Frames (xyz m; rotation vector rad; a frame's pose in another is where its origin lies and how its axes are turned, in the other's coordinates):
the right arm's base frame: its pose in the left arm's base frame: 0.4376 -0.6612 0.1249 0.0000 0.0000 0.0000
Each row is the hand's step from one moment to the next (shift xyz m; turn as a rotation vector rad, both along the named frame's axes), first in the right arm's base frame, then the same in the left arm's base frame.
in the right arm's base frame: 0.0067 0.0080 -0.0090 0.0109 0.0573 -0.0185
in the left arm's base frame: 0.0067 0.0080 -0.0090 0.0109 0.0573 -0.0185
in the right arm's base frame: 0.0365 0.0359 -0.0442 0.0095 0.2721 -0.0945
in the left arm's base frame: 0.0365 0.0359 -0.0442 0.0095 0.2721 -0.0945
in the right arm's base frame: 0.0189 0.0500 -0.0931 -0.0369 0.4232 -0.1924
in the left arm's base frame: 0.0189 0.0500 -0.0931 -0.0369 0.4232 -0.1924
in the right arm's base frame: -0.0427 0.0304 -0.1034 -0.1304 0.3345 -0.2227
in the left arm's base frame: -0.0427 0.0304 -0.1034 -0.1304 0.3345 -0.2227
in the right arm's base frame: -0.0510 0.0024 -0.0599 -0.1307 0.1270 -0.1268
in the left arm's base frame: -0.0510 0.0024 -0.0599 -0.1307 0.1270 -0.1268
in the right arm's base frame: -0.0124 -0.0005 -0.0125 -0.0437 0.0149 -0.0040
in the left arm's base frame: -0.0124 -0.0005 -0.0125 -0.0437 0.0149 -0.0040
